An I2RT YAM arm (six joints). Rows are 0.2 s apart.
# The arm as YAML. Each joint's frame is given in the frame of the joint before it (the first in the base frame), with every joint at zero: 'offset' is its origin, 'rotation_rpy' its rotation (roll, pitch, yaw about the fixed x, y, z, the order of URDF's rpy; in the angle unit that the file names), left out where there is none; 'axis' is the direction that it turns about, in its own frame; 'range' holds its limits. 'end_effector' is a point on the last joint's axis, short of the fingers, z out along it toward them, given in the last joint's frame.
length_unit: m
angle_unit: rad
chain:
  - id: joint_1
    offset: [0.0, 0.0, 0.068]
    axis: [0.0, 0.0, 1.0]
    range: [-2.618, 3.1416]
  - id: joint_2
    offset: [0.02, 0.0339, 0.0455]
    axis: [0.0, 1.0, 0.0]
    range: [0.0, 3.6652]
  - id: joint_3
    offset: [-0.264, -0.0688, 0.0]
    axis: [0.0, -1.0, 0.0]
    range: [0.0, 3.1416]
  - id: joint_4
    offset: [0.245, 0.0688, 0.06]
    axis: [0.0, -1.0, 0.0]
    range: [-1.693, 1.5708]
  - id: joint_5
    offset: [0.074, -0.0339, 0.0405]
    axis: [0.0, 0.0, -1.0]
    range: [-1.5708, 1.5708]
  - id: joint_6
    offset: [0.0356, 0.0, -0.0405]
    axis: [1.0, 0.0, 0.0]
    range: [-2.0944, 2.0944]
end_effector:
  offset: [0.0, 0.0, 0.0]
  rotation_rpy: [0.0, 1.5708, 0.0]
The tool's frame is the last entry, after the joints.
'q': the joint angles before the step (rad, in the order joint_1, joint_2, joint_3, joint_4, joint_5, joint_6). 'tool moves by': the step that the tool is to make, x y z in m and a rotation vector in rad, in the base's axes. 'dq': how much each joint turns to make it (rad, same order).
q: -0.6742, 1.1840, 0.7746, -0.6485, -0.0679, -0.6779
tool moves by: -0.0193, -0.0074, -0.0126, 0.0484, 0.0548, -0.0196
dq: -0.0891, -0.0027, -0.0370, -0.0440, -0.0320, -0.0619
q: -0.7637, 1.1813, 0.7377, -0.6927, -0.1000, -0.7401
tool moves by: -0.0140, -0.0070, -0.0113, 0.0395, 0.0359, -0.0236
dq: -0.0746, 0.0131, -0.0282, -0.0172, -0.0217, -0.0465
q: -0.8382, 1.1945, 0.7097, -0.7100, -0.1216, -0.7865
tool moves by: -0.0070, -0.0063, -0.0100, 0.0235, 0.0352, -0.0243
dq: -0.0447, 0.0306, -0.0154, 0.0024, 0.0036, -0.0232
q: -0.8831, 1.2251, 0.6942, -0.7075, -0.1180, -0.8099
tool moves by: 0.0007, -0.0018, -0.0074, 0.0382, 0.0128, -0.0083
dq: -0.0050, 0.0343, -0.0037, 0.0013, -0.0125, 0.0076
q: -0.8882, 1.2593, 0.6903, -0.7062, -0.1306, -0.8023
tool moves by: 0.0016, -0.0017, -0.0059, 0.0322, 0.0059, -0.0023
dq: -0.0017, 0.0317, -0.0002, 0.0038, -0.0149, 0.0050
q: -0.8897, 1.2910, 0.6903, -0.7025, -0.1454, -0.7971
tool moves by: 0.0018, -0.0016, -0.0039, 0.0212, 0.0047, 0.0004
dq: 0.0003, 0.0252, 0.0032, 0.0029, -0.0094, 0.0024
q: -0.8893, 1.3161, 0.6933, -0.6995, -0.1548, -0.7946
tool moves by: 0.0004, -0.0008, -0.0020, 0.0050, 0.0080, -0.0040
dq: -0.0003, 0.0108, 0.0003, 0.0021, 0.0039, 0.0029
